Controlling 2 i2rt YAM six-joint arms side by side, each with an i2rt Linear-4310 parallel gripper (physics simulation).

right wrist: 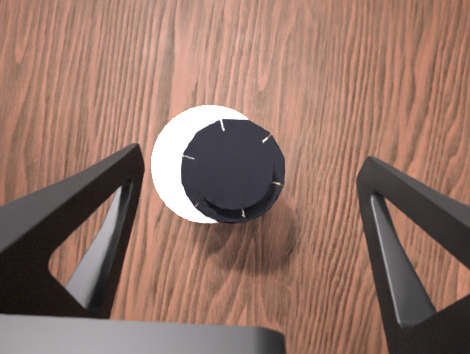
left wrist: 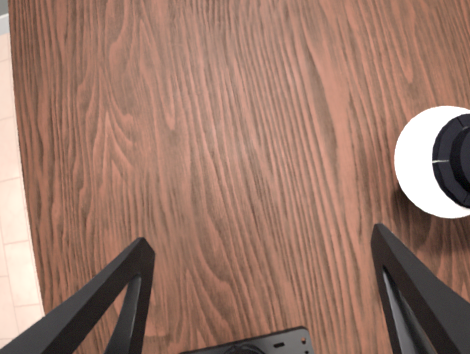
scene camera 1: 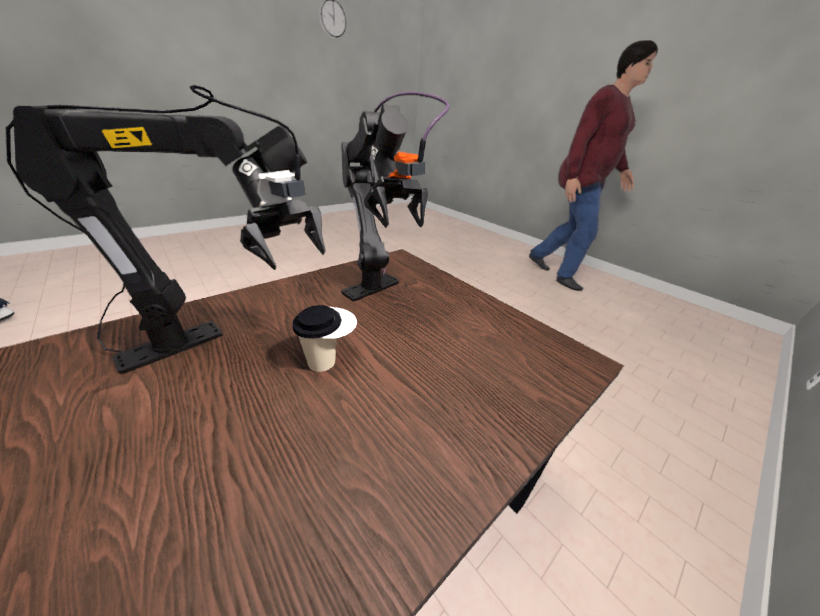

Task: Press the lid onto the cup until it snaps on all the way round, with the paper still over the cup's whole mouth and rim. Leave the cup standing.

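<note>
A cream cup stands upright on the table. A black lid sits on top of it. White round paper lies between them, off centre: it sticks out far on one side, to the right in scene camera 1, and no paper shows past the lid's opposite edge. Whether the lid is snapped on all round cannot be told. My right gripper is open and empty above the lid. My left gripper is open and empty, high over the table's back part.
The wooden table bears the right arm's base plate at the left and the left arm's base plate at the back. A person in a dark red top is on the floor beyond the table.
</note>
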